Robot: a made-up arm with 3 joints. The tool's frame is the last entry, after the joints.
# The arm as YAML. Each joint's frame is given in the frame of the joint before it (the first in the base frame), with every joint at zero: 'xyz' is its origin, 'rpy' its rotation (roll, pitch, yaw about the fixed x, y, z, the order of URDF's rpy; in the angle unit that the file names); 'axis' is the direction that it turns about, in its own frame. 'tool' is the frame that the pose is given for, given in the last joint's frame.
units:
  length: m
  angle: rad
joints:
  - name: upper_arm
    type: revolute
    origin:
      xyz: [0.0, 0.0, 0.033]
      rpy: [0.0, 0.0, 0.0]
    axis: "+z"
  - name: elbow
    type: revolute
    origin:
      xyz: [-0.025, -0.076, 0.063]
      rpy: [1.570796, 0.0, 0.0]
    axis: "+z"
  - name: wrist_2
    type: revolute
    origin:
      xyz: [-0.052, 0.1, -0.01]
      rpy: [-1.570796, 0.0, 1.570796]
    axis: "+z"
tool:
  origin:
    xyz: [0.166, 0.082, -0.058]
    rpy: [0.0, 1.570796, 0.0]
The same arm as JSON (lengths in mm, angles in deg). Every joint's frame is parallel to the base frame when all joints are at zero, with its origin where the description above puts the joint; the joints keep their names.
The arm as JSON. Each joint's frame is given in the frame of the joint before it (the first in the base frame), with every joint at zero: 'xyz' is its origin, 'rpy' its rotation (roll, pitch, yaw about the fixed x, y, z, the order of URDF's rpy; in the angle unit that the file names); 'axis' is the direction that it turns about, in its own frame. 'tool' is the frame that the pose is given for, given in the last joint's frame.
{"units": {"length": "mm", "angle": "deg"}, "joints": [{"name": "upper_arm", "type": "revolute", "origin": {"xyz": [0.0, 0.0, 33.0], "rpy": [0.0, 0.0, 0.0]}, "axis": "+z"}, {"name": "elbow", "type": "revolute", "origin": {"xyz": [-25.0, -76.0, 63.0], "rpy": [0.0, 0.0, 0.0]}, "axis": "-y"}, {"name": "wrist_2", "type": "revolute", "origin": {"xyz": [-52.0, 10.0, 100.0], "rpy": [0.0, 0.0, 0.0]}, "axis": "-x"}], "tool": {"origin": {"xyz": [58.0, 82.0, 166.0], "rpy": [0.0, 0.0, 0.0]}}}
